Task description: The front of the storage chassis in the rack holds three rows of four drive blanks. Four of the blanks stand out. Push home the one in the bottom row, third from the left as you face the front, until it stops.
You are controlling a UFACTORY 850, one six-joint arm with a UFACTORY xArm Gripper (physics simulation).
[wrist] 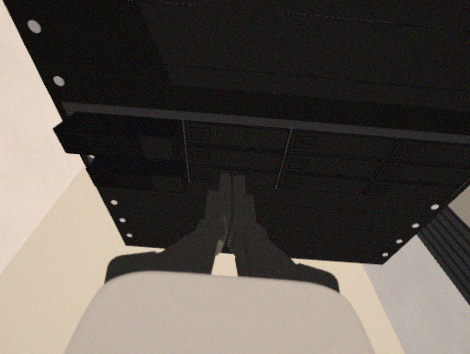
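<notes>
The storage chassis [320,126] front shows three rows of four dark drive blanks, in dim light. The view seems upside down; by that reading the bottom-row, third-from-left blank [240,135] is in the picture's top row, second column, and its face looks level with its neighbours. At the picture's left, one blank [112,142] stands well out and another blank [135,175] beyond it also stands out. My gripper [229,189] is shut and empty. Its tips show in front of the second column, over the picture's lowest blank row; whether they touch is unclear.
Dark rack panels [320,225] with pale round screw heads along both sides lie beyond the blanks. A broad dark surface [300,60] fills the picture's top. The two protruding blanks stick out to the left of my fingers. A dark ribbed object [447,250] is at the right edge.
</notes>
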